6 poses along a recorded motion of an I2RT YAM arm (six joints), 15 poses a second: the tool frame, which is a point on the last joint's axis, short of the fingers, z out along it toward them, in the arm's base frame.
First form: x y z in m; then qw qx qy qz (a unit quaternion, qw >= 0).
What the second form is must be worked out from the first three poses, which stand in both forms.
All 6 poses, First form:
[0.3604 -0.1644 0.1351 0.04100 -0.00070 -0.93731 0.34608]
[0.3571 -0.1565 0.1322 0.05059 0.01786 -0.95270 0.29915]
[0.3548 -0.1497 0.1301 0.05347 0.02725 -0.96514 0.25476]
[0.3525 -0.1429 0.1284 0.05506 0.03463 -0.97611 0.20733]
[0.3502 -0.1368 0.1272 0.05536 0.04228 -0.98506 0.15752]
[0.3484 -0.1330 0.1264 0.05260 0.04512 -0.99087 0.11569]
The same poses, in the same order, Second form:
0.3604 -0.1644 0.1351; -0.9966 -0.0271 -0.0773; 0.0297 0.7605 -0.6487; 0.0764 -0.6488 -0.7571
0.3571 -0.1565 0.1322; -0.9942 -0.0643 -0.0857; -0.0038 0.8204 -0.5718; 0.1071 -0.5682 -0.8159
0.3548 -0.1497 0.1301; -0.9928 -0.0798 -0.0893; -0.0254 0.8687 -0.4947; 0.1171 -0.4888 -0.8645
0.3525 -0.1429 0.1284; -0.9915 -0.0904 -0.0931; -0.0448 0.9116 -0.4086; 0.1218 -0.4009 -0.9080
0.3502 -0.1368 0.1272; -0.9903 -0.1007 -0.0957; -0.0659 0.9468 -0.3150; 0.1224 -0.3056 -0.9442
0.3484 -0.1330 0.1264; -0.9904 -0.1016 -0.0938; -0.0772 0.9692 -0.2340; 0.1147 -0.2245 -0.9677

